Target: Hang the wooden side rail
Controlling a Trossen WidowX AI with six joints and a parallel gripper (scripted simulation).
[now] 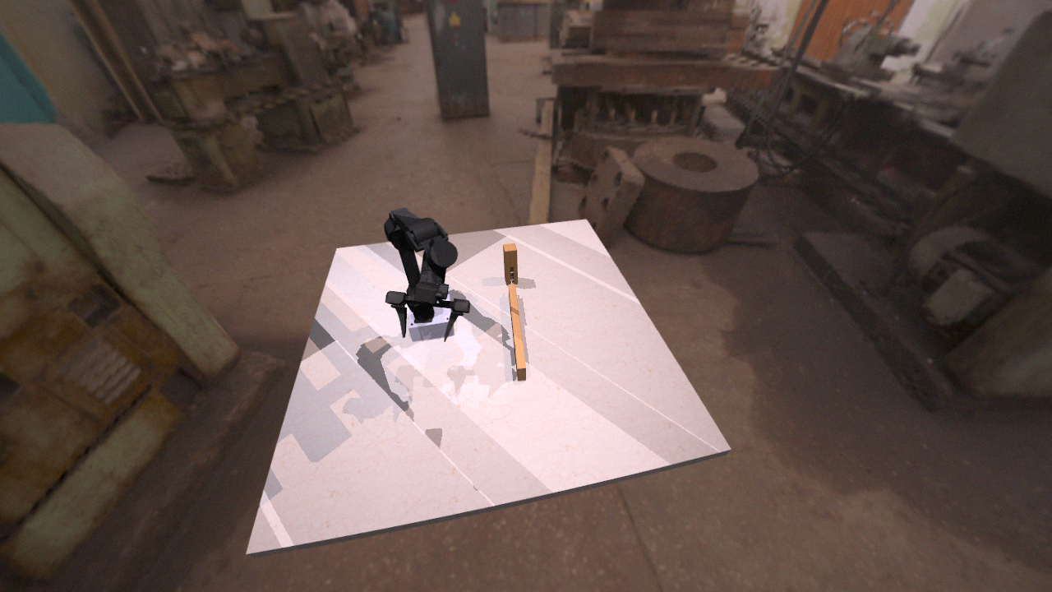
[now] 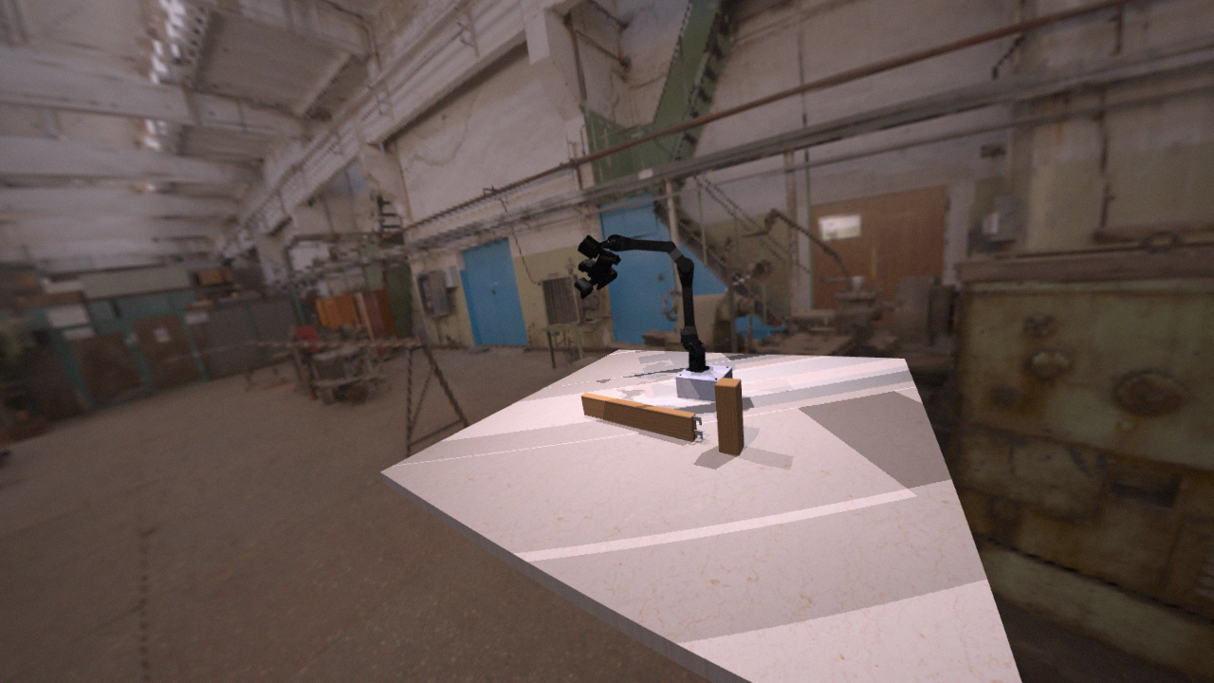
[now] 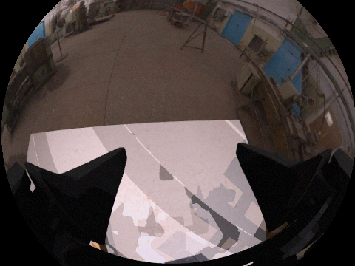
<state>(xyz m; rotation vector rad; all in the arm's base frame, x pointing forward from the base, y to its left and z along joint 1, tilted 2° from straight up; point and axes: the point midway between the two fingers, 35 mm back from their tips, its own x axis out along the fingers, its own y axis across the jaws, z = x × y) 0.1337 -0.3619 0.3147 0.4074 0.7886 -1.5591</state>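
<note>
My gripper tip is 20 cm short of the wooden headboard post, 65 cm to the right of it and 30 cm above it.
</note>
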